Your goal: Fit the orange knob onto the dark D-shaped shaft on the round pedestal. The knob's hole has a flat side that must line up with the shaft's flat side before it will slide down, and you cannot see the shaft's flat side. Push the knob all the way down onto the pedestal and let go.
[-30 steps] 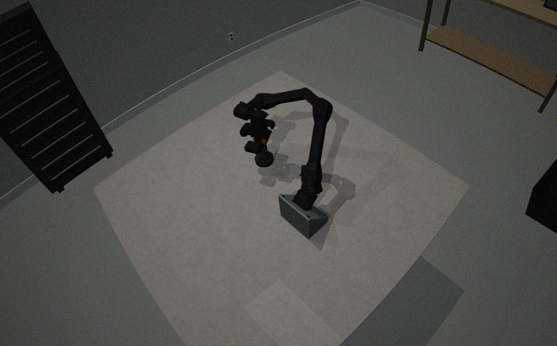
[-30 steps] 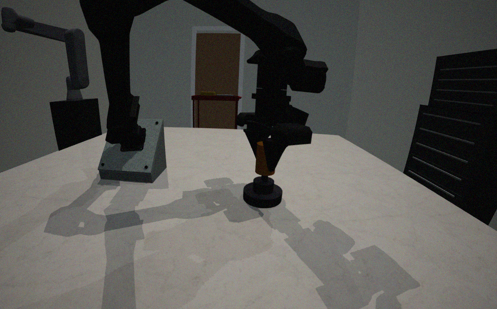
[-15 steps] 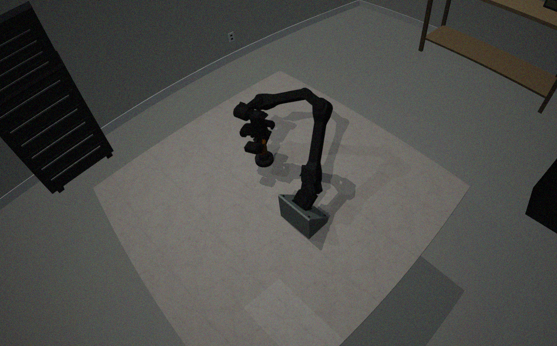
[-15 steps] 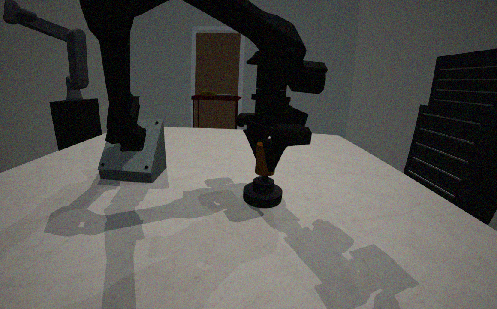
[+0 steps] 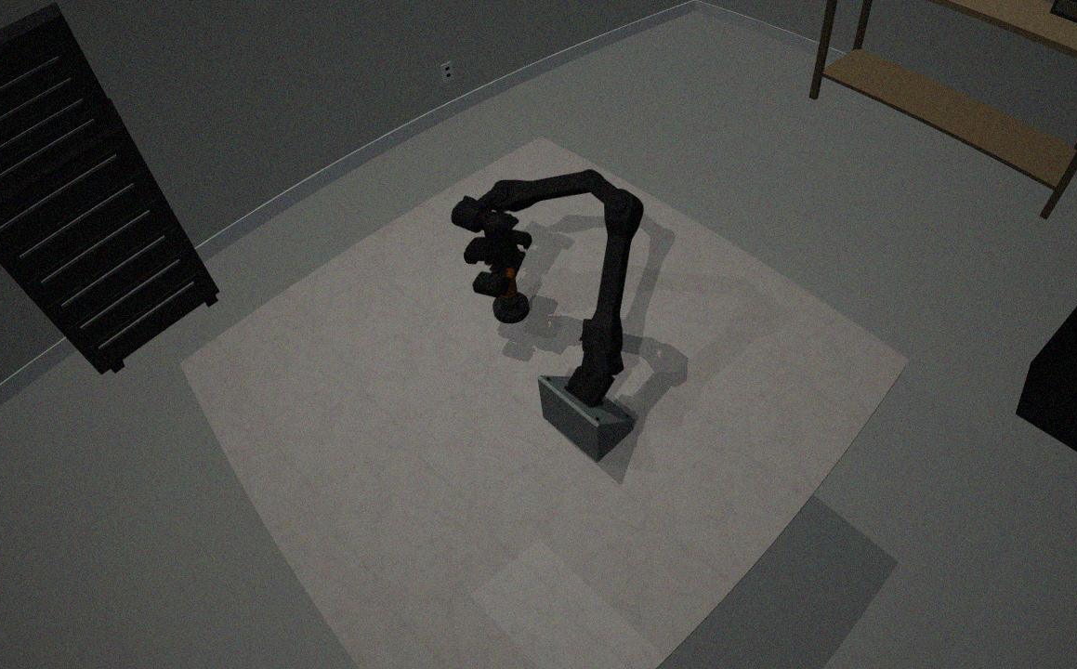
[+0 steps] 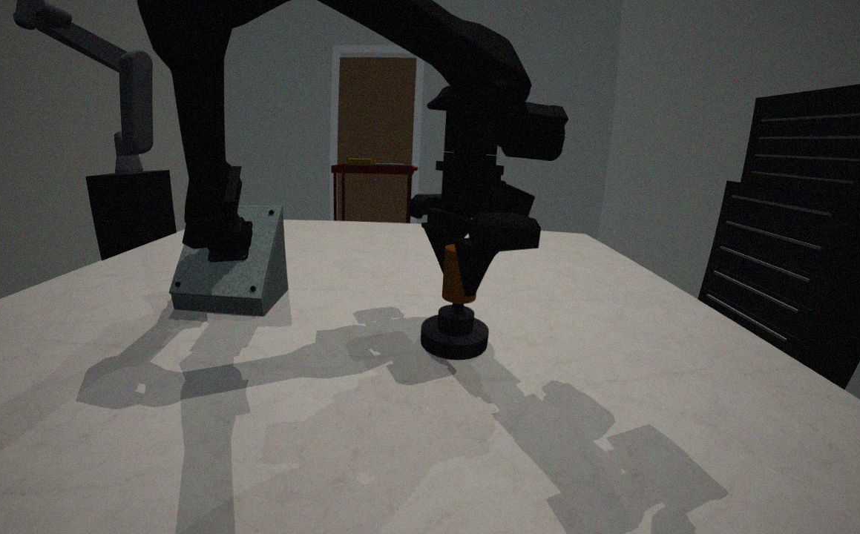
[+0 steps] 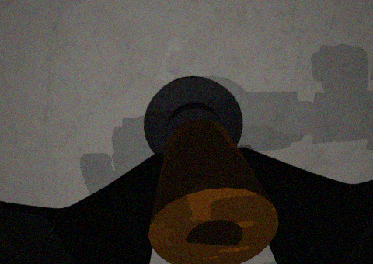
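My gripper tip is 20 mm below the orange knob. Round my gripper tip: dark round pedestal: 40 mm below.
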